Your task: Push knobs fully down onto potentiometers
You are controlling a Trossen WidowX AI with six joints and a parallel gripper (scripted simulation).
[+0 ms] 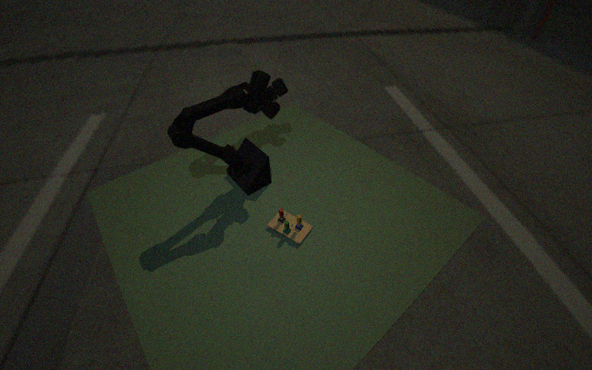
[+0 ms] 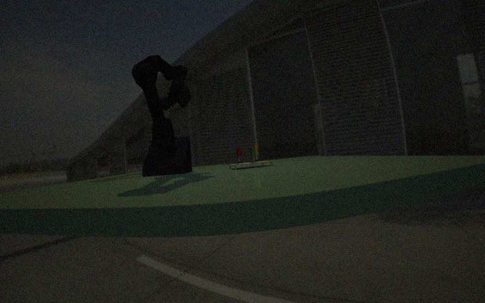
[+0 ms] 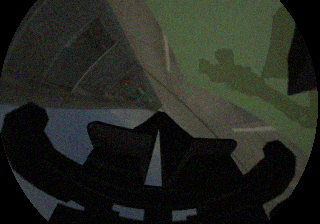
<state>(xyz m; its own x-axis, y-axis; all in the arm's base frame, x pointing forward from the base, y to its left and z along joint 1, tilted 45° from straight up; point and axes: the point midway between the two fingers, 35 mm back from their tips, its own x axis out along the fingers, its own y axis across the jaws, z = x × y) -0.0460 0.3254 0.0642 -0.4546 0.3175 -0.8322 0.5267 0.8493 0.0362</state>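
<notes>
The red knob lies 36 cm ahead of my gripper tip, 23 cm to the right of it and 29 cm below it. Also, from my gripper tip: orange knob: 43 cm ahead, 19 cm to the right, 28 cm below.
</notes>
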